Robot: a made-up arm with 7 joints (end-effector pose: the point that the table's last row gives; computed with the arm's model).
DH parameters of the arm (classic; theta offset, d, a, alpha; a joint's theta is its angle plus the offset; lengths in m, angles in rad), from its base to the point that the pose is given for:
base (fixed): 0 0.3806 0.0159 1.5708
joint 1: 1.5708 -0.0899 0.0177 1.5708
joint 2: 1.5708 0.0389 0 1.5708
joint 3: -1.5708 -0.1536 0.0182 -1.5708
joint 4: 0 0.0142 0.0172 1.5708
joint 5: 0 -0.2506 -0.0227 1.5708
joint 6: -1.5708 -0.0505 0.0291 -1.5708
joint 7: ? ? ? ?
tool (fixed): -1.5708 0.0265 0 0
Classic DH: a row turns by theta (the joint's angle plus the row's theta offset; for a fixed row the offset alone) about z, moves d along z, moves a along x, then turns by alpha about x.
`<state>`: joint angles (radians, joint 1 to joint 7).
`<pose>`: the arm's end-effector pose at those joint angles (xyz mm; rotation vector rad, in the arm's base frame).
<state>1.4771 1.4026 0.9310 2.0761 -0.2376 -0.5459 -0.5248</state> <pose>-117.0 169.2 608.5 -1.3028 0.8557 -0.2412</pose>
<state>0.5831 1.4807 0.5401 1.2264 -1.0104 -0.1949 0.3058</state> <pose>168.6 372.0 586.9 2.2016 -0.6193 -0.7457</pose>
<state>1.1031 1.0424 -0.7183 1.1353 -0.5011 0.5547 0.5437</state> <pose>321.8 267.6 420.5 1.1772 -0.6752 -0.7548</pose>
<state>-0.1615 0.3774 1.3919 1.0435 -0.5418 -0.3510 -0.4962</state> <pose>95.6 363.7 149.4 1.8260 -0.8746 0.5935</pose>
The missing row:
joint 7: -1.5708 0.0271 0.0265 1.5708
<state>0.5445 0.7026 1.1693 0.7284 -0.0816 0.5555 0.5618</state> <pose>211.8 406.7 277.7 0.0416 -1.2600 0.9009</pose>
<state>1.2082 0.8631 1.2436 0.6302 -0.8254 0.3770 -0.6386</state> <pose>220.3 411.3 417.4 1.3087 -0.7757 1.6418</pose>
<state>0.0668 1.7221 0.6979 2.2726 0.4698 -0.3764 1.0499</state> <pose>219.5 34.8 522.6 0.6620 -1.1299 -2.6201</pose>
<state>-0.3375 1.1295 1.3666 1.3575 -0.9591 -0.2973 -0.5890</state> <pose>155.8 413.2 427.6 2.7294 -1.0667 -0.5501</pose>
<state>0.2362 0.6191 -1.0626 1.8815 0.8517 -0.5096 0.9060</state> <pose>206.2 -64.1 254.5 -1.7823 -1.4512 -1.1145</pose>
